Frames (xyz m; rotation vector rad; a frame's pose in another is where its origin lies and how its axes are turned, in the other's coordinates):
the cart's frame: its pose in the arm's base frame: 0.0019 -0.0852 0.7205 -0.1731 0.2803 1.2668
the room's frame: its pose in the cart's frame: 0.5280 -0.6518 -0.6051 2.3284 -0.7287 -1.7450
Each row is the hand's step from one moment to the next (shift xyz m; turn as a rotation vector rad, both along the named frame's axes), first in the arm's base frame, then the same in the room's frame.
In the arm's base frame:
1: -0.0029 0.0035 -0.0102 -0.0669 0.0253 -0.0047
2: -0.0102 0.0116 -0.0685 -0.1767 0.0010 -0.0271
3: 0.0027 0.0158 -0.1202 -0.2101 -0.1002 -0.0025
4: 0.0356 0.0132 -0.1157 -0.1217 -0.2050 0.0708
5: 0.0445 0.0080 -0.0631 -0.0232 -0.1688 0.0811
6: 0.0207 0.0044 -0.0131 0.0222 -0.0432 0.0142
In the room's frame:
1: 0.0074 -0.0082 -0.0016 -0.0271 -0.0659 0.0078
2: 0.0553 -0.0430 -0.0046 -0.0461 -0.1533 0.0796
3: 0.1061 -0.0571 -0.0134 -0.0626 -0.1274 0.1845
4: 0.1157 -0.0278 -0.0261 -0.0738 0.0186 0.2367
5: 0.0729 0.0045 -0.0263 -0.0507 0.0868 0.1597
6: 0.0192 0.0090 -0.0131 0.0041 0.0418 0.0282

